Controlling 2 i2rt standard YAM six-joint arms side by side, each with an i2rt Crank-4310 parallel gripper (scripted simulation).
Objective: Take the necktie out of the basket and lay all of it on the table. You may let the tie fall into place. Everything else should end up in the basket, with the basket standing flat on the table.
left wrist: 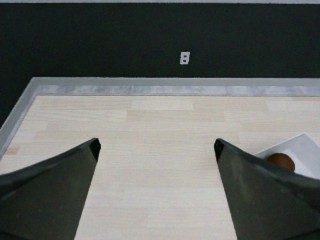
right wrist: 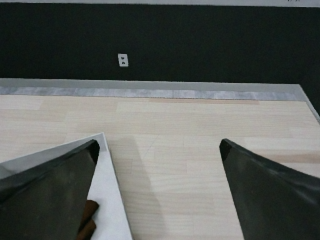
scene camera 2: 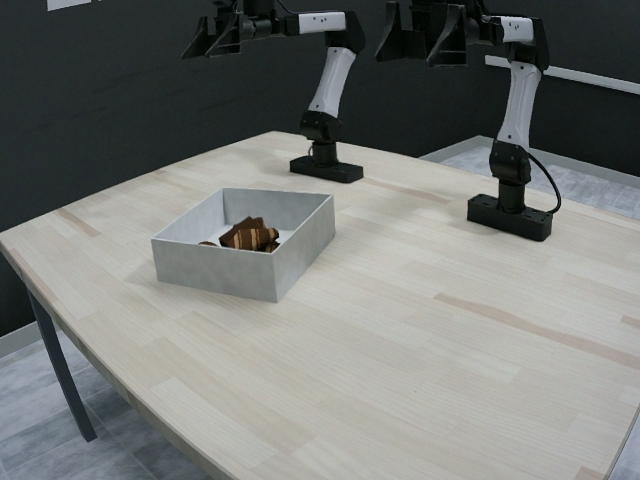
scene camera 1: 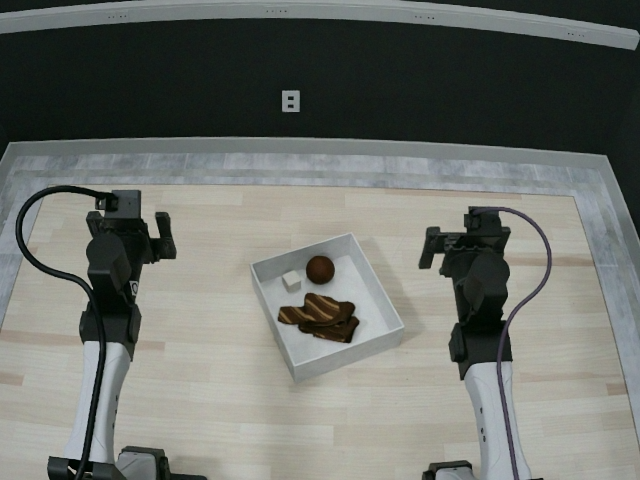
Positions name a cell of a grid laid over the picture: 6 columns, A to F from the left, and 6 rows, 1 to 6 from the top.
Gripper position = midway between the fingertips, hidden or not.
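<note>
My left gripper (scene camera 2: D1) is visible to me, and I find it again in scene camera 1 (scene camera 1: B3) and in the left wrist view (left wrist: C4). There is my right gripper too (scene camera 1: E3). As for the things, I can see a grey basket (scene camera 2: C3), which scene camera 1 shows as well (scene camera 1: D4), and a brown striped necktie (scene camera 1: D4), which is likewise visible in scene camera 2 (scene camera 2: C3).
</note>
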